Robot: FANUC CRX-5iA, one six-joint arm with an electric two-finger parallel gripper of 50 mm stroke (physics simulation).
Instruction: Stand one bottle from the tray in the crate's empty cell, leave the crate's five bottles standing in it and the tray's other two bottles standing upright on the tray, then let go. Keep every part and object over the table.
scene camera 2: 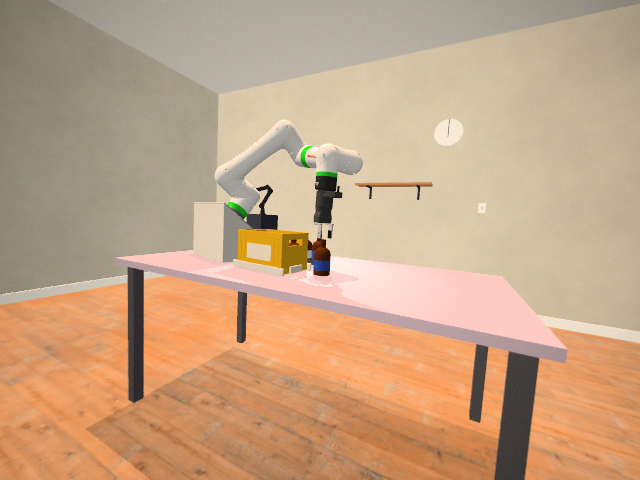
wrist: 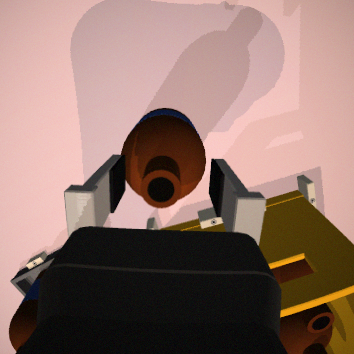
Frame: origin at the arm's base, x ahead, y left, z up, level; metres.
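Where they show: gripper, fingertip midpoint: (scene camera 2: 324, 238) (wrist: 167, 173).
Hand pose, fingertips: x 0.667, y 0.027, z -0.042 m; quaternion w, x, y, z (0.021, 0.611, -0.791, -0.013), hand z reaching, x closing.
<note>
Each offset is from my fingertips to the top centre of the thing. "*": to the spot under its first point. Level surfaces: height alone.
My gripper (scene camera 2: 324, 237) (wrist: 167, 173) points down, open and empty. In the wrist view, a brown bottle @(0.011 m back, 0.007 m left, 0.006 m down) (wrist: 164, 142) with a blue label stands between its spread fingers, with small gaps. In scene camera 2, the front bottle (scene camera 2: 321, 263) stands upright on the pink table; others behind it are partly hidden. Another bottle @(* 0.155 m back, 0.208 m left, 0.056 m down) (wrist: 22, 320) shows at the lower left, by the grey tray @(* 0.168 m back, 0.260 m left, 0.151 m down) (wrist: 24, 281). The yellow crate @(0.253 m back, 0.063 m right, 0.014 m up) (scene camera 2: 286, 253) (wrist: 310, 230) stands beside the bottles. A crate bottle @(* 0.160 m back, 0.099 m right, 0.002 m up) (wrist: 320, 322) shows at lower right. The empty cell does not show.
Pale blocks edge the crate, among them a long rail @(0.246 m back, 0.162 m right, 0.131 m down) (scene camera 2: 258, 267) and a small block @(* 0.110 m back, 0.028 m right, 0.131 m down) (wrist: 212, 220). The robot's light pedestal (scene camera 2: 208, 229) and a black device (scene camera 2: 262, 221) stand behind the crate. The near edge of the table @(0.163 m down) (scene camera 2: 413, 318) runs in front.
</note>
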